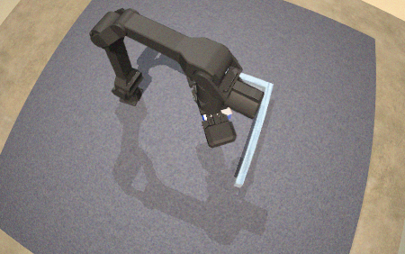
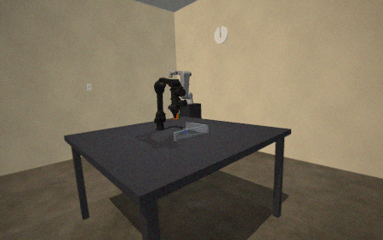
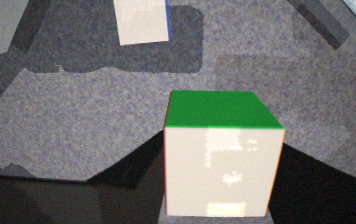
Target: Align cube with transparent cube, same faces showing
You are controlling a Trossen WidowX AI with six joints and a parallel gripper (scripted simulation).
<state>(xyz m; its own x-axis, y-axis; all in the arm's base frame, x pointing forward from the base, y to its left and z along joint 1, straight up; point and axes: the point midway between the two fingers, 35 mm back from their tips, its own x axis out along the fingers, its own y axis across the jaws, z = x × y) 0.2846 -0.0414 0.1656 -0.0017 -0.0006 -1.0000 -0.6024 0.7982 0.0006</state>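
Right now the transparent cube is 150 mm below my hand, 70 mm to the left of it and 20 mm ahead of it. Round my hand: long pale blue bar (130 mm ahead, 120 mm below, 40 mm to the left).
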